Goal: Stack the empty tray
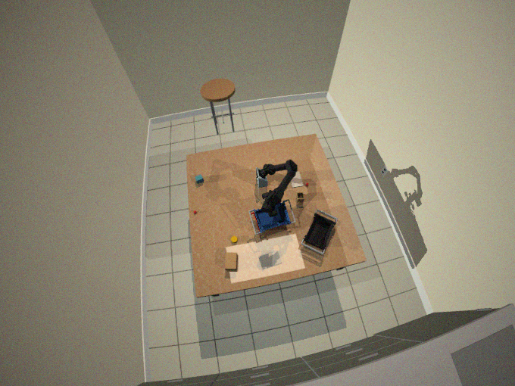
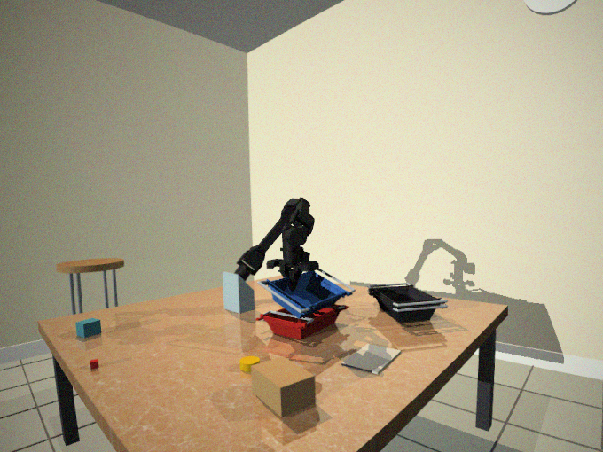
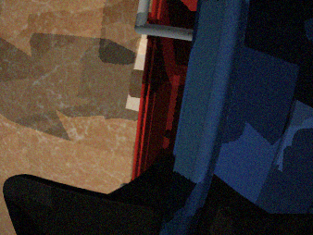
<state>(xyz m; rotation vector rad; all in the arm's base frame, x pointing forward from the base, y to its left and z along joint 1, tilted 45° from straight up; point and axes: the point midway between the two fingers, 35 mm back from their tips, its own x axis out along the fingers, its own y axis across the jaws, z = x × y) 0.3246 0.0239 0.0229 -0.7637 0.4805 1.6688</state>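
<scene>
Now: gripper tip 7 cm short of the blue tray and 2 cm to the right of it. Round my gripper tip: teal block 39 cm behind, 58 cm to the right, 10 cm below; small red cube 7 cm behind, 60 cm to the right, 12 cm below; tan box 35 cm ahead, 31 cm to the right, 9 cm below.
</scene>
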